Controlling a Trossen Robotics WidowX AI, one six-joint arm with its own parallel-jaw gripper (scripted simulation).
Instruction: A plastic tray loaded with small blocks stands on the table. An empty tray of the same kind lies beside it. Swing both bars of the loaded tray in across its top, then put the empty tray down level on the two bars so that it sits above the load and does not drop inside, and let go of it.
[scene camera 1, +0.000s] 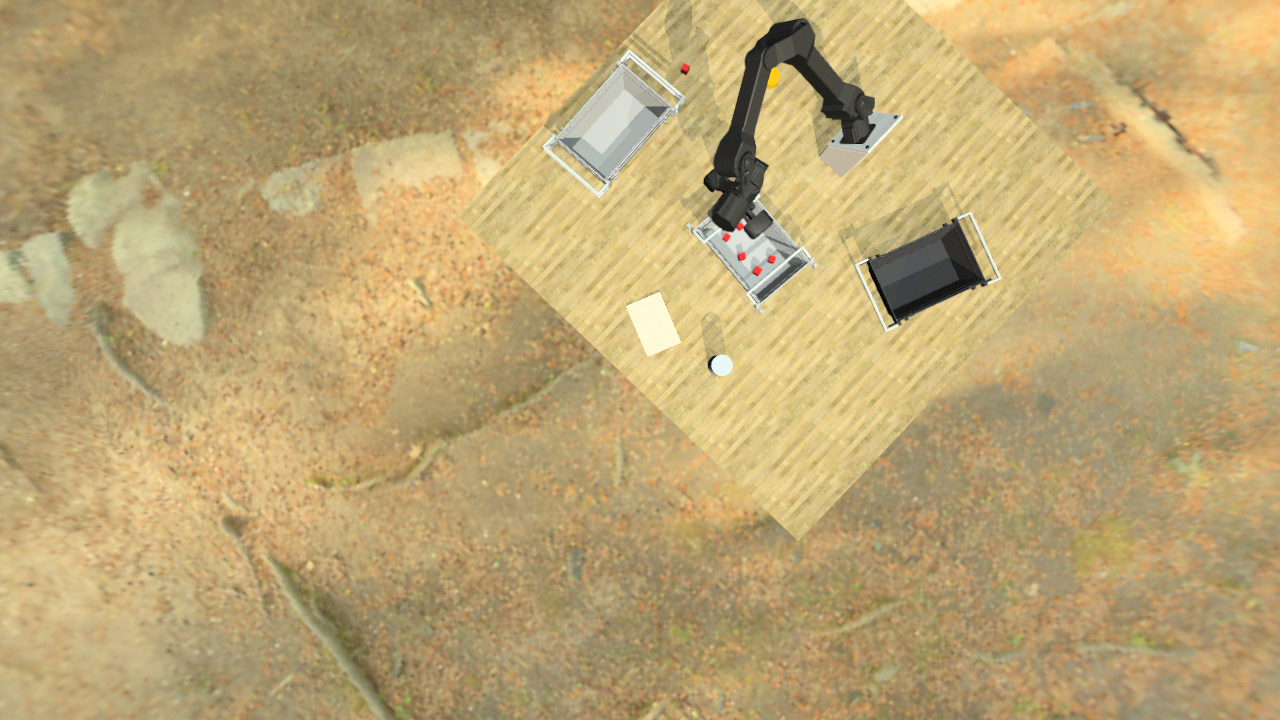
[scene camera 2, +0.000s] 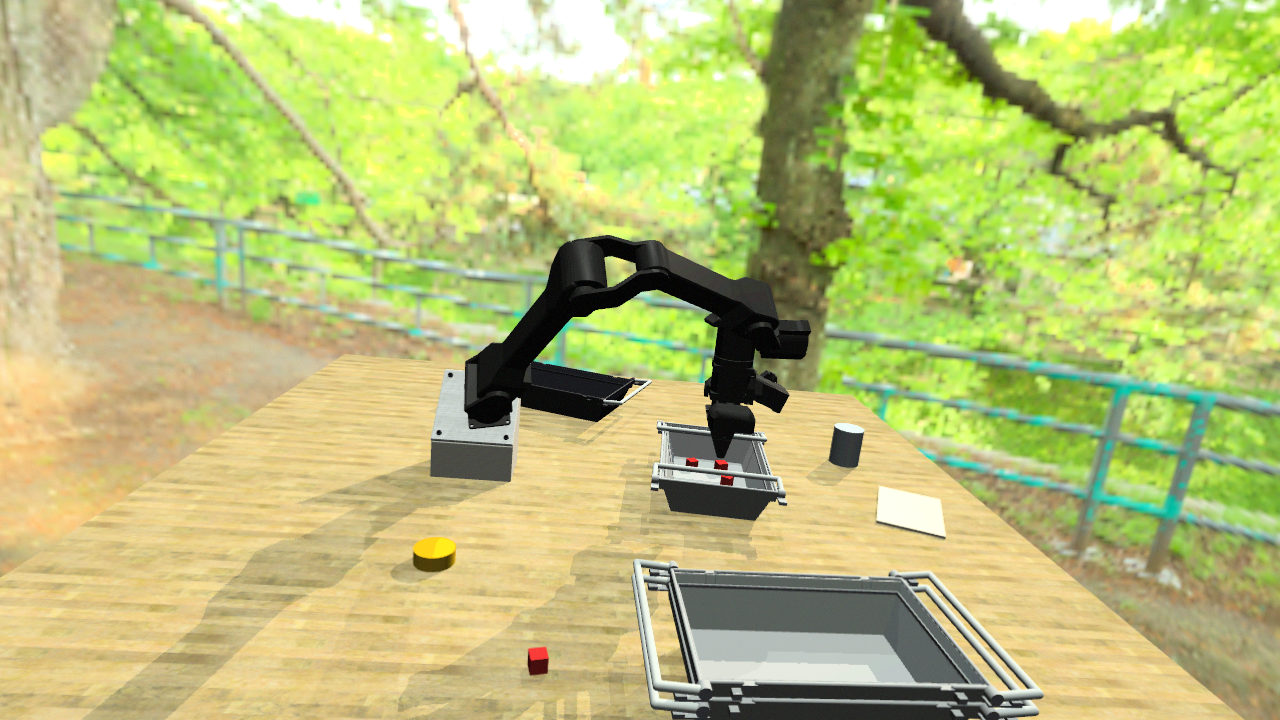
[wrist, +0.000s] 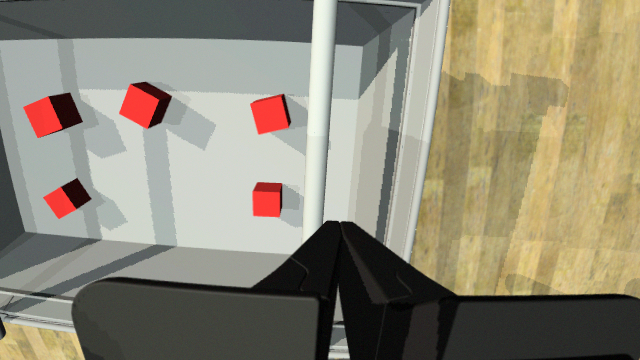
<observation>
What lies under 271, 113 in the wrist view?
A red block.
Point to a grey cylinder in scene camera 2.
At 846, 443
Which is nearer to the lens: the cream card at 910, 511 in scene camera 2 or the yellow disc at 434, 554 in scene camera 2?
The yellow disc.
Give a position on a dark tray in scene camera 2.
591, 396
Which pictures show the dark tray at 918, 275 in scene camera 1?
Scene camera 1 and scene camera 2 only.
</observation>
